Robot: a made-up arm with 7 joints.
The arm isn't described. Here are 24 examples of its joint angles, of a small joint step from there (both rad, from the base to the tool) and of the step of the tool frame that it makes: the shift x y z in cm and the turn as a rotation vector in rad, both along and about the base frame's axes.
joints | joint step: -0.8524 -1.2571 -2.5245 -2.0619 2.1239 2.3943 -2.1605 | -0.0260 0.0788 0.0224 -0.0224 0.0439 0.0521 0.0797
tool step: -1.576 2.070 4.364 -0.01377 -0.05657 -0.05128
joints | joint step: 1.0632 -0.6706 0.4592 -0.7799 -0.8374 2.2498 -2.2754 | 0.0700 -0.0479 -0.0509 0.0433 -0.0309 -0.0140 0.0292
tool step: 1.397 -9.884 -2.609 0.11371 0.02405 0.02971
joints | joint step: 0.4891 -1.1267 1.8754 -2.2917 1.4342 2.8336 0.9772 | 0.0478 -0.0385 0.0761 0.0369 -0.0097 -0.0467 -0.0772
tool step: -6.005 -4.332 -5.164 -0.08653 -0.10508 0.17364
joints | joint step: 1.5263 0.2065 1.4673 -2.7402 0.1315 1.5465 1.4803 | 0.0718 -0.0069 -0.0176 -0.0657 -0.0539 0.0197 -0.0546
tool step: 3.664 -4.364 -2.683 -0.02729 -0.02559 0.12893
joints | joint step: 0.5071 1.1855 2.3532 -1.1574 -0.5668 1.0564 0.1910 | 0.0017 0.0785 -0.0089 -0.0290 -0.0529 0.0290 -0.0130
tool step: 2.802 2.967 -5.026 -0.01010 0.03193 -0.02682
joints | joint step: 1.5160 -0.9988 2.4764 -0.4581 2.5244 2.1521 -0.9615 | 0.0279 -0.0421 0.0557 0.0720 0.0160 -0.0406 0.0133
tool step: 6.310 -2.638 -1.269 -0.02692 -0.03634 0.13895
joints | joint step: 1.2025 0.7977 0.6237 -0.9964 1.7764 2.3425 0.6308 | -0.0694 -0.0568 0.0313 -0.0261 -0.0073 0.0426 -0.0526
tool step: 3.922 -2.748 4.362 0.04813 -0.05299 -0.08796
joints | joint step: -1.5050 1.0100 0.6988 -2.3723 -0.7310 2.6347 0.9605 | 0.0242 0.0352 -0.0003 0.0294 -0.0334 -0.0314 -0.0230
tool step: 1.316 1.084 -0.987 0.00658 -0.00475 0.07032
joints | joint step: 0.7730 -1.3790 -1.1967 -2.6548 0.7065 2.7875 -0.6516 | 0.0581 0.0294 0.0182 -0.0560 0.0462 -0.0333 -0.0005
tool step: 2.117 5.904 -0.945 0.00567 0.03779 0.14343
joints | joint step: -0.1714 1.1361 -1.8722 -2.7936 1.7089 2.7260 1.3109 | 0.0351 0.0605 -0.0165 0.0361 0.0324 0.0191 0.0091
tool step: 3.071 -1.914 2.611 -0.05519 0.08132 0.03624
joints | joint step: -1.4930 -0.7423 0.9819 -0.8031 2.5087 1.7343 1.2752 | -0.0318 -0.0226 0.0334 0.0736 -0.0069 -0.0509 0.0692
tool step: -1.238 5.803 -1.115 -0.11514 0.03596 0.05746
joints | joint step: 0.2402 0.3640 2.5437 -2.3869 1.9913 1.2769 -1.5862 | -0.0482 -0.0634 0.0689 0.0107 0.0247 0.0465 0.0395
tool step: -1.198 -1.042 -1.708 0.02130 -0.10282 -0.00479
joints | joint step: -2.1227 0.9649 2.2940 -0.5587 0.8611 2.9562 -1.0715 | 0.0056 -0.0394 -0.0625 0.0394 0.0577 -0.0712 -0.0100
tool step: -0.024 0.740 1.450 -0.05853 0.01990 0.00001
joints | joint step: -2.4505 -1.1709 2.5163 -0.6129 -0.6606 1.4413 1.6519 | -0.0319 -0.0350 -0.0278 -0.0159 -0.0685 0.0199 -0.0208
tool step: 2.587 -4.108 -4.739 -0.11079 0.01747 -0.01779
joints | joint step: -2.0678 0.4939 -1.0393 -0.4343 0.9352 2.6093 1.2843 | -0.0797 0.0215 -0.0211 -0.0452 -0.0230 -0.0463 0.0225
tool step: -7.025 0.714 -1.500 0.05211 -0.08316 -0.11742
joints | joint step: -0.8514 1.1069 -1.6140 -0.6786 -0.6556 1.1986 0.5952 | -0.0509 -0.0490 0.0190 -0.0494 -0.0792 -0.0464 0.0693
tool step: -9.967 -1.039 3.327 -0.08283 0.03368 -0.14283
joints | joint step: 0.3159 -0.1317 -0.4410 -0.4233 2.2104 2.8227 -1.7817 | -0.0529 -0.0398 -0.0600 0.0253 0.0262 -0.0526 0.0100
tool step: -6.365 -2.197 0.497 -0.02211 -0.08653 -0.06982
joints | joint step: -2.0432 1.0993 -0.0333 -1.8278 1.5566 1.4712 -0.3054 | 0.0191 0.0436 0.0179 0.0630 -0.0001 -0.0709 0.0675
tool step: 1.860 -3.353 -1.435 0.00651 -0.09522 0.05126
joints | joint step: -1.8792 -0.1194 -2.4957 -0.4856 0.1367 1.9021 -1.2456 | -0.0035 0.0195 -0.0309 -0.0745 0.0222 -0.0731 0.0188
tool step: -1.722 3.233 -0.842 -0.12976 -0.03475 -0.00593
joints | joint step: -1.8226 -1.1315 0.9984 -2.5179 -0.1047 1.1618 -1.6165 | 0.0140 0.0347 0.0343 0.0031 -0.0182 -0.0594 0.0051
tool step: 1.278 0.193 -2.148 0.06041 0.05222 -0.01877
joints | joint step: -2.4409 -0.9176 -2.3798 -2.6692 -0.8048 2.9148 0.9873 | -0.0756 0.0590 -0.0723 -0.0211 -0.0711 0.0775 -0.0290
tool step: 6.621 -1.255 -0.089 0.08397 -0.02564 -0.06751
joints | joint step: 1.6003 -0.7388 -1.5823 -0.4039 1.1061 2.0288 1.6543 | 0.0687 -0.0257 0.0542 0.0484 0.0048 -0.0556 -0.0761
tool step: 3.201 -0.913 -1.235 -0.05112 -0.10718 0.05242
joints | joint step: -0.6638 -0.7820 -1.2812 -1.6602 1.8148 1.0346 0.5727 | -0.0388 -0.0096 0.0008 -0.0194 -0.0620 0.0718 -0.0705
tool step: -1.293 2.032 -1.582 0.03543 -0.00600 -0.11966
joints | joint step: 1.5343 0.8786 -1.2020 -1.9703 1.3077 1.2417 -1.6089 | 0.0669 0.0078 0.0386 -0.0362 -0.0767 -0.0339 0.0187
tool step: -3.814 4.154 -3.677 -0.09148 0.09678 0.10236
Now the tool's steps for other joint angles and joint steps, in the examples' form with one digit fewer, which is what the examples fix.
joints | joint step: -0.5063 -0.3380 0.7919 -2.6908 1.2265 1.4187 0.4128 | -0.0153 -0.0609 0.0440 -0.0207 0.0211 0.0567 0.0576
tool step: -0.84 0.66 0.78 -0.0987 -0.0195 -0.0442
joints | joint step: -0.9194 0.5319 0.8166 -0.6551 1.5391 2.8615 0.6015 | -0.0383 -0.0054 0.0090 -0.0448 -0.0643 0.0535 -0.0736
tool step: -0.48 -0.94 -0.89 -0.0805 0.0723 -0.1262
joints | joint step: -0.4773 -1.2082 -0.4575 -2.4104 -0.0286 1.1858 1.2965 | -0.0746 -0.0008 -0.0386 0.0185 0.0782 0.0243 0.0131
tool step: -4.73 -2.09 0.32 0.0592 -0.0993 -0.0952
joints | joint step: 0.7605 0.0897 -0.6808 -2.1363 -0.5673 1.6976 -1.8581 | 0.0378 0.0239 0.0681 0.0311 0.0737 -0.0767 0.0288
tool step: -0.18 7.46 -0.15 0.0099 0.0396 0.0082
